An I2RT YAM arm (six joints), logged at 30 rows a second.
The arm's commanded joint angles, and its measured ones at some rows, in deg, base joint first. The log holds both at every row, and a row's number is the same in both.
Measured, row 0: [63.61, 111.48, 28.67, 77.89, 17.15, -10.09]
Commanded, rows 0 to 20: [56.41, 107.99, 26.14, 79.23, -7.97, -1.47]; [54.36, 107.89, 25.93, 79.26, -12.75, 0.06]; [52.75, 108.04, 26.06, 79.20, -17.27, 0.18]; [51.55, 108.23, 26.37, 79.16, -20.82, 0.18]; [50.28, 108.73, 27.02, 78.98, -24.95, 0.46]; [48.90, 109.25, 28.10, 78.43, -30.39, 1.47]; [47.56, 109.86, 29.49, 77.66, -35.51, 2.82]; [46.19, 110.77, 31.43, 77.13, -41.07, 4.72]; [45.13, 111.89, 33.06, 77.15, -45.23, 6.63]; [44.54, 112.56, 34.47, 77.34, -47.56, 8.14]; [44.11, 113.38, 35.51, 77.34, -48.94, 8.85]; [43.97, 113.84, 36.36, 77.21, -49.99, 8.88]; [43.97, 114.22, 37.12, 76.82, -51.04, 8.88]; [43.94, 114.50, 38.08, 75.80, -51.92, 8.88]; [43.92, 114.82, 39.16, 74.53, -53.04, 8.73]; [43.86, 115.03, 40.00, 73.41, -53.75, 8.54]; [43.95, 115.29, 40.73, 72.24, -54.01, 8.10]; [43.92, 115.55, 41.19, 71.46, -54.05, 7.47]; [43.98, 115.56, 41.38, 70.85, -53.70, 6.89]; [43.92, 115.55, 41.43, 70.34, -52.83, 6.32]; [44.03, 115.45, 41.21, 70.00, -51.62, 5.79]
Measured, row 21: [43.59, 114.59, 40.95, 72.99, -48.66, 6.02]
